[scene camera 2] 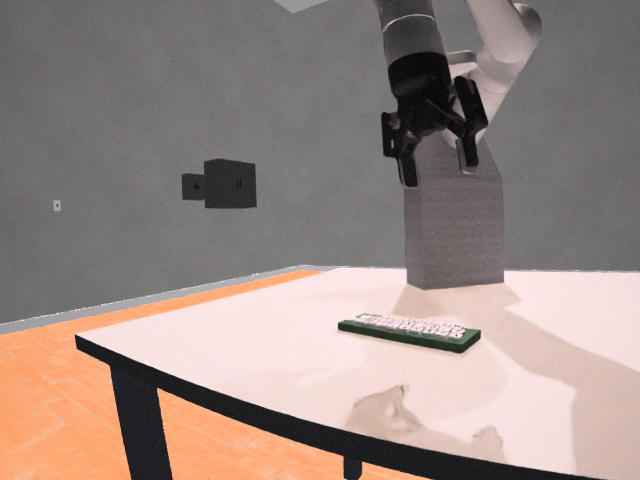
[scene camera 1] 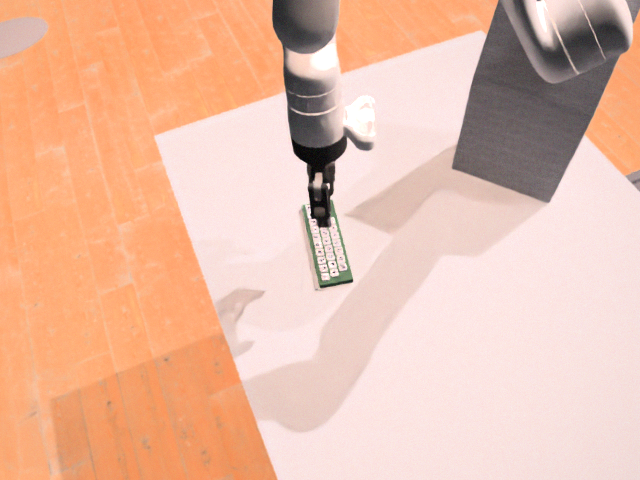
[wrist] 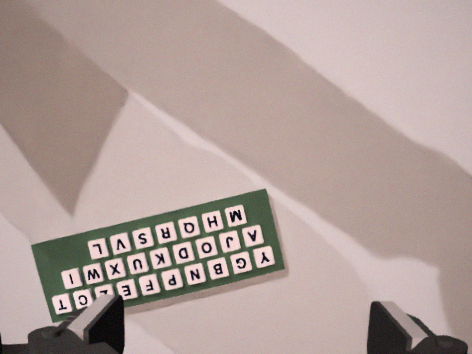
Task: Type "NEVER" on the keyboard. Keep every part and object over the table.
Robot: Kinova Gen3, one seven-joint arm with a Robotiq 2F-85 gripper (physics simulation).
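Places are measured from the arm's base along level axes (x left, y back, z up), in centimetres.
Pixels of known places: gripper, fingertip midpoint: (scene camera 2: 437, 180) (scene camera 1: 326, 202) (wrist: 246, 327).
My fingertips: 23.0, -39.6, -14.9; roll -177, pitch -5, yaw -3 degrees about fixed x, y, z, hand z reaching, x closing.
Observation:
Ahead of a thing's pixels: the offset from my fingertips to its top centre, as dx, dy, dz. "*": to the spot under its first point. Level surfaces: height alone.
The green keyboard @(-5.0, -0.7, -17.8) (scene camera 1: 330, 248) (scene camera 2: 408, 335) (wrist: 160, 257) lies flat on the white table @(dz -19.5) (scene camera 1: 465, 335) (scene camera 2: 232, 335), with three rows of white letter keys. In the wrist view the letters are upside down. The N key @(-2.1, -1.8, -17.8) (wrist: 194, 274) and E key @(-7.2, -2.9, -17.8) (wrist: 126, 289) are in the lower row, and the V key @(-7.5, +0.5, -17.8) (wrist: 120, 243) and R key @(-4.1, +1.3, -17.8) (wrist: 165, 233) are in the upper row. My gripper (scene camera 1: 321, 222) (scene camera 2: 439, 175) (wrist: 246, 327) is open and empty, high above the table. In the wrist view its left finger covers part of the Z key.
A grey pedestal (scene camera 1: 516, 129) (scene camera 2: 454, 232) stands on the table behind the keyboard in the scene camera 2 view. Table edges @(* -1.9, -24.6, -19.5) (scene camera 1: 199, 258) (scene camera 2: 248, 410) border the wooden floor (scene camera 1: 103, 206) (scene camera 2: 51, 403). Arm shadows cross the table.

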